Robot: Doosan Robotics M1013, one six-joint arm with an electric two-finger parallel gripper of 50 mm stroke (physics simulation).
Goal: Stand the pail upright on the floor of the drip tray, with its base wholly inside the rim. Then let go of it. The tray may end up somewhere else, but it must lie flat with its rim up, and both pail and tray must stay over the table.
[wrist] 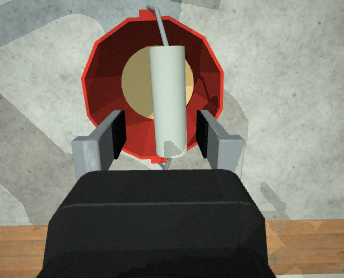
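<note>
The red pail stands upright on the grey table, seen from above with its open mouth up and a tan bottom inside. Its wire handle is raised, and the handle's pale cylindrical grip crosses over the mouth. My gripper is open above the near side of the pail. In the view, the lower part of the grip lies between the two fingers, with a gap on each side. How deep the fingers reach relative to the grip is hard to tell. The drip tray does not show in this view.
The grey mottled table top lies around the pail. Its near edge runs across the lower part of the view, with a brown wooden surface beyond it. Darker patches and shadows mark the grey top.
</note>
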